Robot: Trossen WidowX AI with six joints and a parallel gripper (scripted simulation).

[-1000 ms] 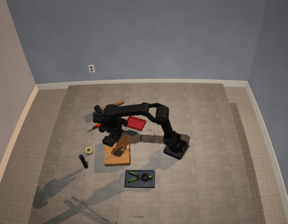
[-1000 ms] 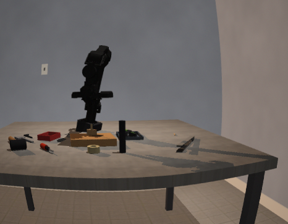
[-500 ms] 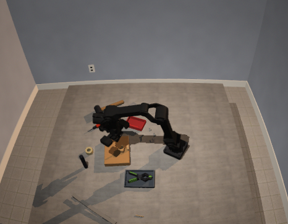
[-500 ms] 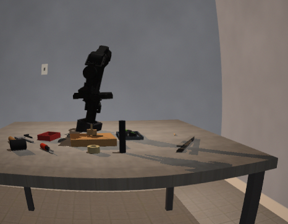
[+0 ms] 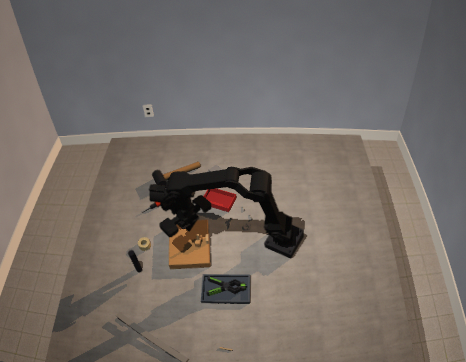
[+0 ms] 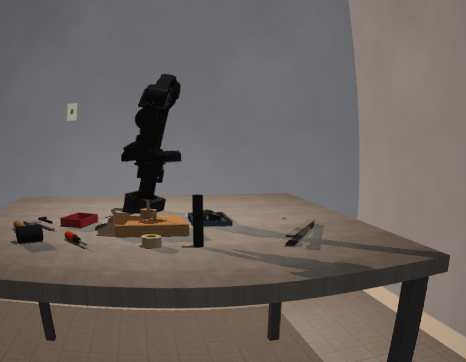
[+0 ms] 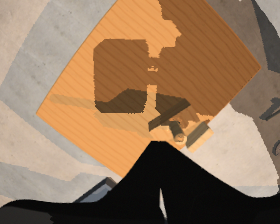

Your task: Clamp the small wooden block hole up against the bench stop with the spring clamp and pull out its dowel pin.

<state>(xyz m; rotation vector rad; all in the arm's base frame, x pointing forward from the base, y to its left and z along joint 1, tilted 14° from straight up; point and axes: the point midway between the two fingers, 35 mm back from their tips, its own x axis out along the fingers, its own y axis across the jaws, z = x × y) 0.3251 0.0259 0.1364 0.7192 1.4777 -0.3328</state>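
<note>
The dowel pin is 20 mm behind my hand, 10 mm to the right of it and 100 mm below it. The rest, counted from my hand: wooden board 10 mm ahead, 10 mm to the right, 140 mm below; then bench stop 60 mm behind, 20 mm to the right, 110 mm below; then small wooden block 20 mm behind, 10 mm to the right, 110 mm below.
</note>
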